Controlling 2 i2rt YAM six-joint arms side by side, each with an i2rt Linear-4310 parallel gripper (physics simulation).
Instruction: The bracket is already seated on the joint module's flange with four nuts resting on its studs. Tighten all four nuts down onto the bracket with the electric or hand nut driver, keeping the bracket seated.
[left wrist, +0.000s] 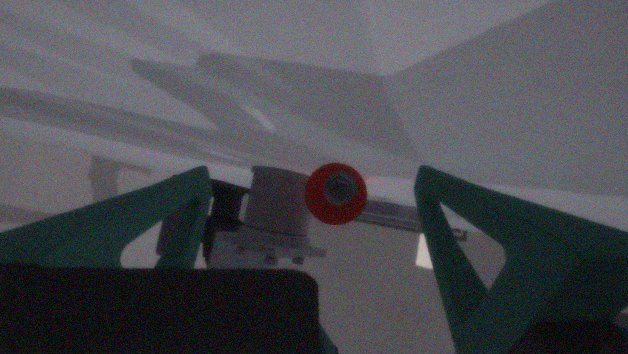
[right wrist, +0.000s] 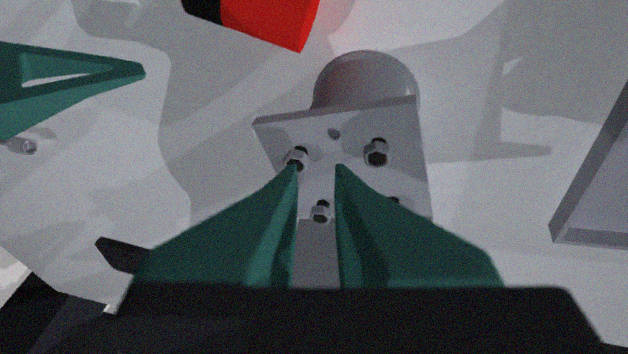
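Note:
The grey bracket (left wrist: 222, 247) (right wrist: 345, 120) is against the round joint module (left wrist: 277, 200) (right wrist: 367, 80). In the right wrist view, one nut (right wrist: 376, 153) is at the upper right of the plate, a second nut (right wrist: 297, 160) is at the left and a third nut (right wrist: 320, 211) is lower down; a finger mostly hides the fourth. My right gripper (right wrist: 316, 178) is shut and empty, with a narrow gap between its fingers, its left tip overlapping the second nut in view. My left gripper (left wrist: 313, 177) is open and empty. The red driver (left wrist: 325, 215) (right wrist: 272, 20) shows beyond its fingers, its grey socket facing the camera.
A grey flat-sided part (right wrist: 595, 205) with a raised edge is at the right of the right wrist view. A green finger of the left arm (right wrist: 110, 75) reaches in from the left there. A dark bar (left wrist: 390, 216) shows behind the driver, near a pale block (left wrist: 424, 252).

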